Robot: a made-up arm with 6 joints.
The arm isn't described. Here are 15 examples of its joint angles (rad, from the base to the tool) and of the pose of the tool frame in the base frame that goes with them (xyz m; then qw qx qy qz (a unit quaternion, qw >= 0)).
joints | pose
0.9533 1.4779 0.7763 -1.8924 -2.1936 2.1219 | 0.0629 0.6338 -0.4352 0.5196 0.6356 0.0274 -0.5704
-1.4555 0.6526 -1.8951 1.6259 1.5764 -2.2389 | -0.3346 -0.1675 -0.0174 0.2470 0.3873 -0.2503 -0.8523
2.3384 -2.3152 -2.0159 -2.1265 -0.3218 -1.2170 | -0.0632 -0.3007 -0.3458 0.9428 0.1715 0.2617 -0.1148
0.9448 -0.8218 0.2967 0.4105 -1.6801 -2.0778 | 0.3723 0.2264 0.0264 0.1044 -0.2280 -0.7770 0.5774
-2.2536 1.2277 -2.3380 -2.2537 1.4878 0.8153 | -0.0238 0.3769 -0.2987 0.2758 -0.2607 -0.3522 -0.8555
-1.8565 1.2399 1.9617 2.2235 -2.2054 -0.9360 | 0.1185 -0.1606 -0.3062 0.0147 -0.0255 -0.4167 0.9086
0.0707 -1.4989 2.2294 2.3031 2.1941 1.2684 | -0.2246 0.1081 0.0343 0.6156 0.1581 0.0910 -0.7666
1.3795 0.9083 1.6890 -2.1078 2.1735 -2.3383 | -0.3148 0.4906 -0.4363 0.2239 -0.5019 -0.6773 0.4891
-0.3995 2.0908 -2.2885 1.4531 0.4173 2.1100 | 0.4935 0.0101 0.0103 0.8904 -0.0809 0.3586 0.2683
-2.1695 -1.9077 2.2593 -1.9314 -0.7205 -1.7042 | -0.3654 -0.2716 0.1743 0.0333 -0.1911 -0.6703 0.7163
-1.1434 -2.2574 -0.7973 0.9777 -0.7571 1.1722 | 0.0045 -0.2779 -0.4594 0.1624 0.5167 0.0945 -0.8353
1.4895 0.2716 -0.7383 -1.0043 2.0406 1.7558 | 0.5737 0.4151 0.2666 0.6507 -0.6507 0.3886 0.0471
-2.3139 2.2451 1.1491 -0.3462 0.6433 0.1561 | -0.2952 -0.7633 -0.5906 0.0268 0.2457 0.9192 -0.3065
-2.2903 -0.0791 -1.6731 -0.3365 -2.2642 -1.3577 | -0.1524 0.0473 -0.0329 0.0251 0.4615 -0.7472 0.4775
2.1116 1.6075 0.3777 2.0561 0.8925 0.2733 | -0.2984 0.3360 -0.7045 0.0666 -0.2087 -0.9232 -0.3157
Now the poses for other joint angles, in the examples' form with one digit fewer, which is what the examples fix.
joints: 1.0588 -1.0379 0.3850 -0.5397 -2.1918 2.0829
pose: 0.269 0.497 -0.084 0.023 -0.637 -0.483 0.600
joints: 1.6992 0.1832 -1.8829 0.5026 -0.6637 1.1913
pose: -0.079 0.219 -0.057 0.721 0.003 -0.451 -0.526
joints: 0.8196 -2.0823 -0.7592 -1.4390 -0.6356 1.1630
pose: 0.078 0.102 -0.492 0.234 -0.275 -0.724 0.588
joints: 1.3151 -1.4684 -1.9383 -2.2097 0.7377 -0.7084
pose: -0.156 -0.016 -0.658 0.424 0.850 -0.083 -0.303
